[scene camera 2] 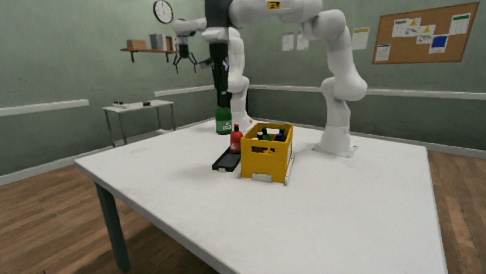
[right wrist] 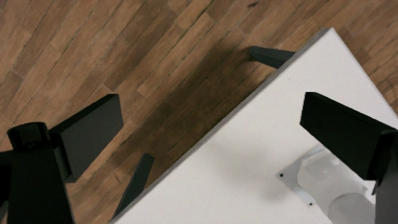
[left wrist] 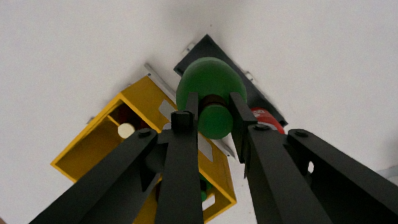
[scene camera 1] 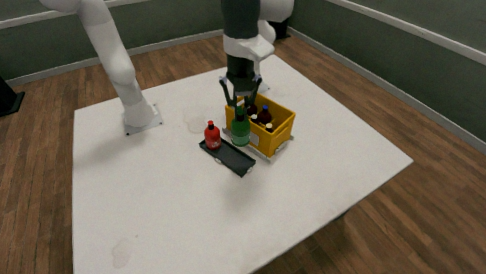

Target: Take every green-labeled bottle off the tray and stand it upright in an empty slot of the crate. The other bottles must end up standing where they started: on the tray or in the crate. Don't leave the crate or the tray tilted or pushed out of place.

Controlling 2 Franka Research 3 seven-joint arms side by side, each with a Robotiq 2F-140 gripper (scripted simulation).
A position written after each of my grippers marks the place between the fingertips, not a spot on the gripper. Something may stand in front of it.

In view: my left gripper (scene camera 1: 240, 118), my right gripper (right wrist: 211, 109), a yellow crate (scene camera 2: 276, 163), a green bottle (left wrist: 213, 79) and a tray (scene camera 1: 236, 160).
The yellow crate shows as well in scene camera 1 (scene camera 1: 264, 141). The tray is seen too in the left wrist view (left wrist: 206, 47). My left gripper is seen too in scene camera 2 (scene camera 2: 222, 106) and in the left wrist view (left wrist: 213, 107). The right wrist view misses the yellow crate: it is out of frame. The right wrist view does not show the tray: it is out of frame.
